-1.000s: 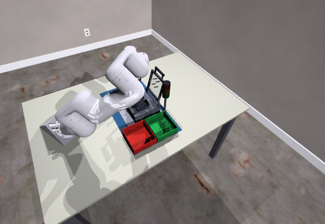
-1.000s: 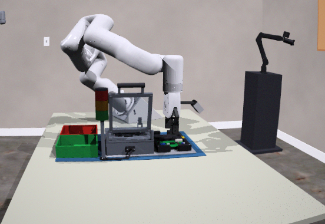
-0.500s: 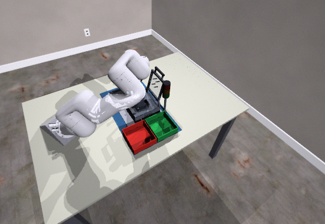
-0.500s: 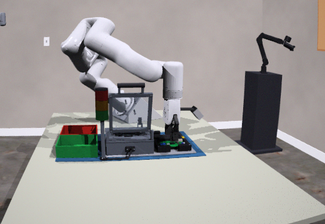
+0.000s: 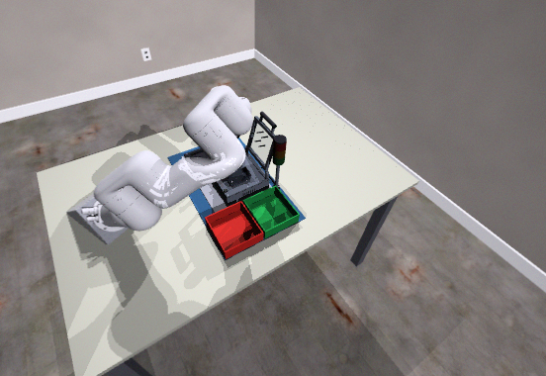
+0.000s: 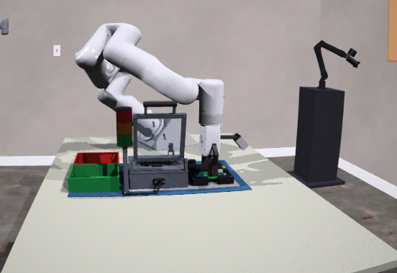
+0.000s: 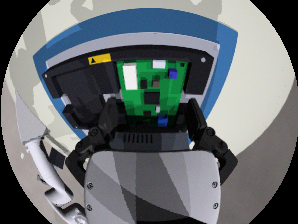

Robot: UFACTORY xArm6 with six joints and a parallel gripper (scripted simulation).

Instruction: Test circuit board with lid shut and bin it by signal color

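Right now my hand is 2 cm above the green circuit board. Round my hand: tester plate (16 cm to the right, 3 cm behind, 3 cm above); green bin (37 cm to the right, 2 cm below, 1 cm ahead); clear lid (17 cm to the right, 14 cm above, 8 cm ahead).
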